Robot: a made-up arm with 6 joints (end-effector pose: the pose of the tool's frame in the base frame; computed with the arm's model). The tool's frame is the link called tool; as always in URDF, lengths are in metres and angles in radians.
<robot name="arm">
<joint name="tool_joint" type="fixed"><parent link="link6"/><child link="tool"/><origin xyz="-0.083 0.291 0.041"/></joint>
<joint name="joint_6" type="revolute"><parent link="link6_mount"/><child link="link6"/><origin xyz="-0.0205 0.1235 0.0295"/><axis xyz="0 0 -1"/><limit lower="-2.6" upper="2.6" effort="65" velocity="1.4"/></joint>
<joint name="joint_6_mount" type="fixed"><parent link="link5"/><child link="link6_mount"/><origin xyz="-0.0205 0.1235 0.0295"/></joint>
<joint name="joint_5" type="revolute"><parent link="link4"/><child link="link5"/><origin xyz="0.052 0.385 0.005"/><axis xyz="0 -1 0"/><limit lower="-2.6" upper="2.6" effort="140" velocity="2"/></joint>
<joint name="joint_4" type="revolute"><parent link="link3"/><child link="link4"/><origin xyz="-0.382 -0.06 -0.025"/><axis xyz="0 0 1"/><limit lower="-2.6" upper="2.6" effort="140" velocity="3.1"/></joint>
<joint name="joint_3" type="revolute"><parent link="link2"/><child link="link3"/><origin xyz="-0.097 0.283 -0.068"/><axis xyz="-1 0 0"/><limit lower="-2.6" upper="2.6" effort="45" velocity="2.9"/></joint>
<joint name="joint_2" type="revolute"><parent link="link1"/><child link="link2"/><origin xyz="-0.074 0.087 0.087"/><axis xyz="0 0 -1"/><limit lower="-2.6" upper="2.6" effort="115" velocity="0.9"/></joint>
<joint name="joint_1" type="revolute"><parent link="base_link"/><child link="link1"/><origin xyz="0 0 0.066"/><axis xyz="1 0 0"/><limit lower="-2.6" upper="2.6" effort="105" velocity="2.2"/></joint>
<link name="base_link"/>
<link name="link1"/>
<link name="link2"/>
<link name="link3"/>
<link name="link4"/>
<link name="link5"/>
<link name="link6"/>
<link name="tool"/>
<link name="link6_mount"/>
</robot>
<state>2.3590 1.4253 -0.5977 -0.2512 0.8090 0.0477</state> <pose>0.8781 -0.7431 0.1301 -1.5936 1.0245 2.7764</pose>
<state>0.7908 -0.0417 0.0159 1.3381 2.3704 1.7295</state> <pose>-1.2564 0.0753 0.2982 -3.1258 0.1319 0.0224</pose>
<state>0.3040 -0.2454 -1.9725 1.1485 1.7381 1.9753</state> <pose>-1.1099 -0.1314 0.0529 -2.2293 -0.0691 0.7608</pose>
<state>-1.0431 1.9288 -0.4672 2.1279 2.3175 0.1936</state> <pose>0.2526 0.3760 -1.2608 -1.8016 -0.4249 2.8498</pose>
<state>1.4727 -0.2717 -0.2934 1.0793 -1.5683 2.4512</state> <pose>-1.0258 0.1608 0.5265 -0.0461 0.2814 -0.7881</pose>
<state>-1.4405 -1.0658 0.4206 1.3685 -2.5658 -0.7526</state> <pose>-1.2723 -0.1866 0.6439 2.6834 -1.2392 -1.1669</pose>
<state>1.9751 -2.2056 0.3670 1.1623 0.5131 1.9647</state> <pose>-0.0942 0.3722 -0.9605 3.0846 -1.0818 -1.2750</pose>
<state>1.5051 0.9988 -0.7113 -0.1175 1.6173 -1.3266</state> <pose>0.4863 -0.0431 1.0393 0.3599 -0.2806 -0.9771</pose>
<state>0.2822 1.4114 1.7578 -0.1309 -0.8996 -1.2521</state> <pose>0.3232 0.7815 -0.3511 -2.1301 1.1839 -2.8025</pose>
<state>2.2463 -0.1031 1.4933 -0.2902 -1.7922 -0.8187</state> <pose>-0.1845 0.0300 0.9476 1.8496 -0.0293 1.4431</pose>
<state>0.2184 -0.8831 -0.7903 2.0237 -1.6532 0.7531</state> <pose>-1.0430 -0.7812 -0.4149 -0.9377 0.1275 1.6977</pose>
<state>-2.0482 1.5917 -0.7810 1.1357 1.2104 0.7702</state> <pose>0.3808 -0.3485 -1.3008 -1.8039 -0.4638 2.2100</pose>
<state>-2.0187 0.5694 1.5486 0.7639 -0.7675 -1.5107</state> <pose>-0.5713 -0.6875 -0.8100 -1.6806 -0.0241 -2.1760</pose>
